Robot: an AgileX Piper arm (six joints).
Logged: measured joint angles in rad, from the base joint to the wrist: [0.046 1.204 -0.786 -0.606 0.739 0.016]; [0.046 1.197 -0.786 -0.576 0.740 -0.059]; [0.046 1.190 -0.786 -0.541 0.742 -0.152]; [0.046 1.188 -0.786 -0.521 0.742 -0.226]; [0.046 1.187 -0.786 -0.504 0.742 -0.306]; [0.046 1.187 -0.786 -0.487 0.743 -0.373]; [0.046 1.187 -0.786 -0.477 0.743 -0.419]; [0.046 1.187 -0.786 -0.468 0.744 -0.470]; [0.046 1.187 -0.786 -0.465 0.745 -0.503]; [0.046 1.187 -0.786 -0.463 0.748 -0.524]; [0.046 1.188 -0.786 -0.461 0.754 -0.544]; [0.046 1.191 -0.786 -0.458 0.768 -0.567]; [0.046 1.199 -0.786 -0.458 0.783 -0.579]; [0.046 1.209 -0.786 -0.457 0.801 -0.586]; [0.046 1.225 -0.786 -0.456 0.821 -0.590]
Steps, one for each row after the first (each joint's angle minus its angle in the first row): [0.000 -0.007 0.000 0.030 0.001 -0.075]; [0.000 -0.014 0.000 0.065 0.003 -0.168]; [0.000 -0.016 0.000 0.085 0.003 -0.242]; [0.000 -0.017 0.000 0.102 0.003 -0.322]; [0.000 -0.017 0.000 0.119 0.004 -0.389]; [0.000 -0.017 0.000 0.129 0.004 -0.435]; [0.000 -0.017 0.000 0.138 0.005 -0.486]; [0.000 -0.017 0.000 0.141 0.006 -0.519]; [0.000 -0.017 0.000 0.143 0.009 -0.540]; [0.000 -0.016 0.000 0.145 0.015 -0.560]; [0.000 -0.013 0.000 0.148 0.029 -0.583]; [0.000 -0.005 0.000 0.148 0.044 -0.595]; [0.000 0.005 0.000 0.149 0.062 -0.602]; [0.000 0.021 0.000 0.150 0.082 -0.606]
